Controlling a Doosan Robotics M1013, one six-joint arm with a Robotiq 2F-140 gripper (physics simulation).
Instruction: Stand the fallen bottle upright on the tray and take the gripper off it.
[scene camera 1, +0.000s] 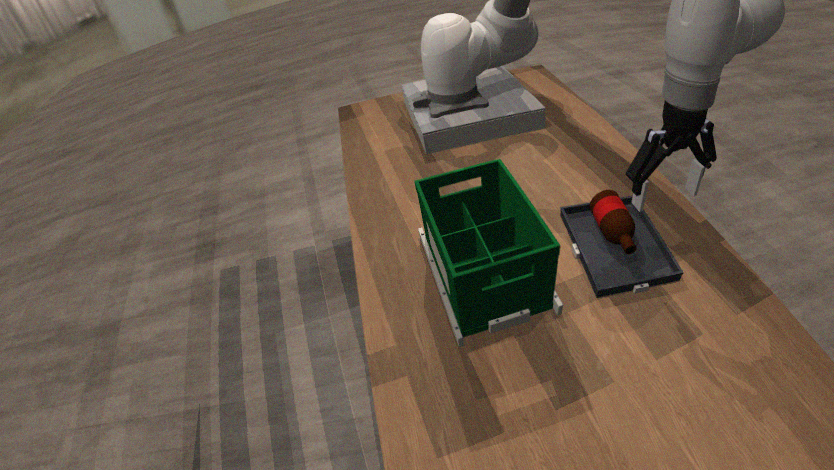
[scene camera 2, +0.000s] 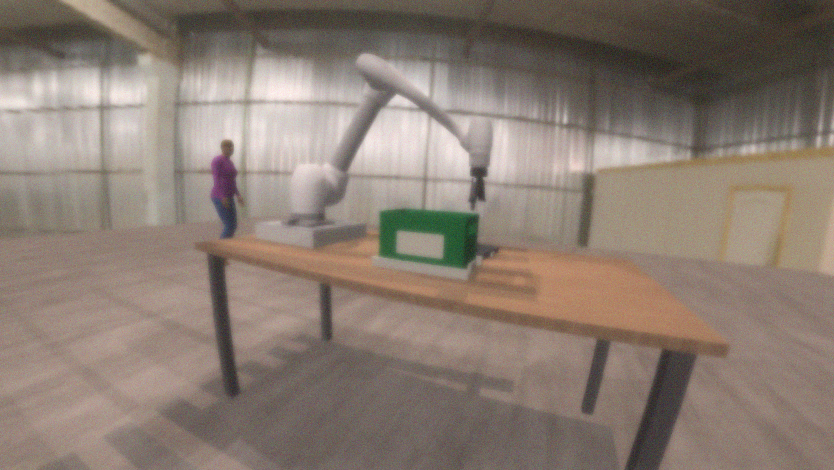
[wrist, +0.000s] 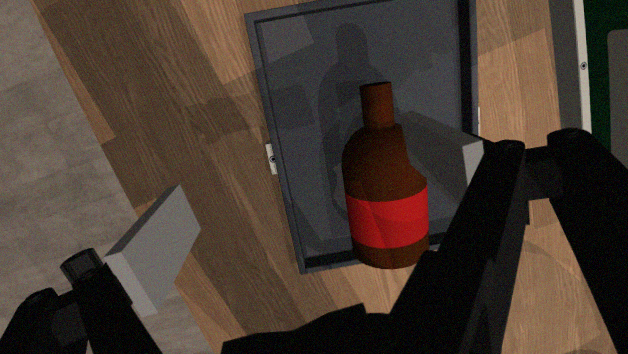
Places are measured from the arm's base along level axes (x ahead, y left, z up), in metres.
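Pixels of known places: gripper, fingertip midpoint: (scene camera 1: 664, 199) (wrist: 295, 173); arm's base, link origin: (scene camera 1: 453, 100) (scene camera 2: 308, 224).
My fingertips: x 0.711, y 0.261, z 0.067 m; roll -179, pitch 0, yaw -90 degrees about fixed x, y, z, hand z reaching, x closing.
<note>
Ahead of a thing's pixels: the offset from my fingertips to its middle. "spot": to the spot under its first point. Level surfaces: height alone.
The brown bottle @[dx -0.054, dy -0.066, dz -0.096 m] (scene camera 1: 616, 225) (wrist: 386, 217) with a red label lies on its side on the dark grey tray @[spot: dx +0.050, dy -0.092, dz -0.133 m] (scene camera 1: 627, 273) (wrist: 295, 107). Its base is at the tray's far end in scene camera 1, and its neck points towards the near end. My gripper (scene camera 1: 668, 189) (wrist: 295, 173) is open and empty. It hangs above the far right corner of the tray, off to one side of the bottle. In the wrist view one finger pad covers part of the bottle's shoulder; the other pad shows over the floor and table edge. In scene camera 2 the bottle does not show.
A green crate @[dx -0.059, dy -0.372, dz -0.051 m] (scene camera 1: 504, 303) (scene camera 2: 458, 248) with dividers stands beside the tray, held by light brackets. The grey robot base block (scene camera 1: 484, 131) (scene camera 2: 312, 233) is at the far end of the wooden table @[dz -0.138 m] (scene camera 1: 729, 373). A person (scene camera 2: 224, 180) stands beyond the table.
</note>
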